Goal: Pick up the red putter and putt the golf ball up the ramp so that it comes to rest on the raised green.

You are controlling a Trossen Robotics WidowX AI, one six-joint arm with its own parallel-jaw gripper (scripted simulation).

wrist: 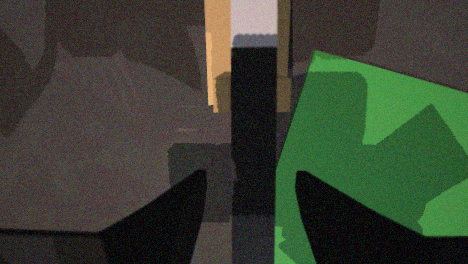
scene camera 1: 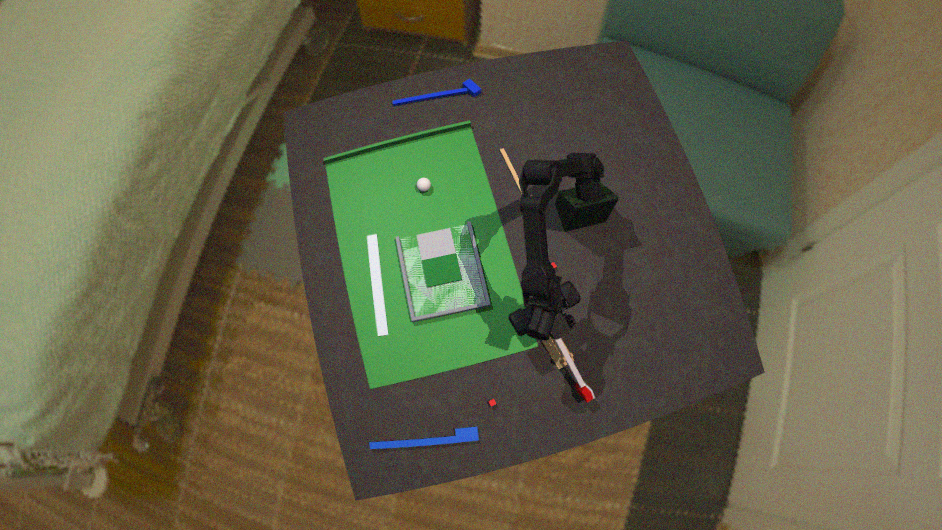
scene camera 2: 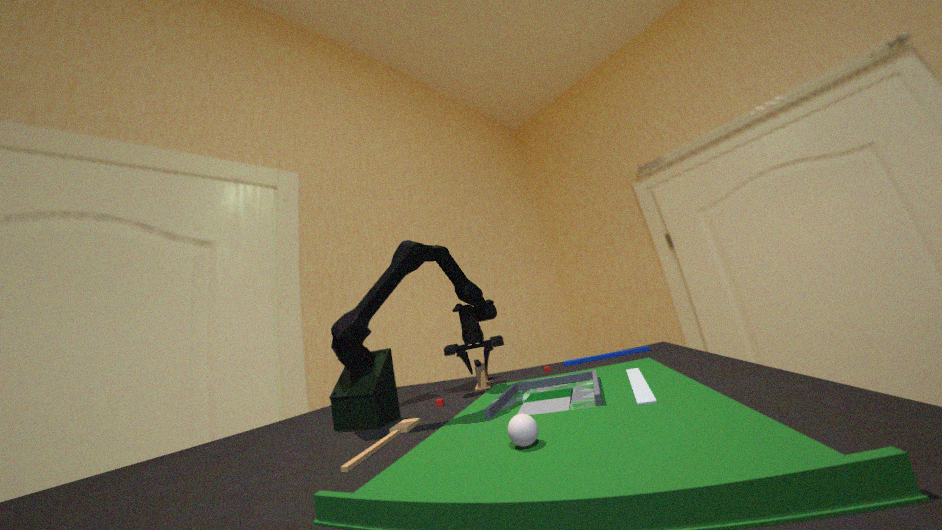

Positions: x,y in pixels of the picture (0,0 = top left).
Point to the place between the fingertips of the gripper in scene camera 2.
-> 479,372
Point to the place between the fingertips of the gripper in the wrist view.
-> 250,178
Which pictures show the gripper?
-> The wrist view, scene camera 1 and scene camera 2: all of them.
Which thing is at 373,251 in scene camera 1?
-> A white strip.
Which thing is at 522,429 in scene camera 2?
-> A white golf ball.
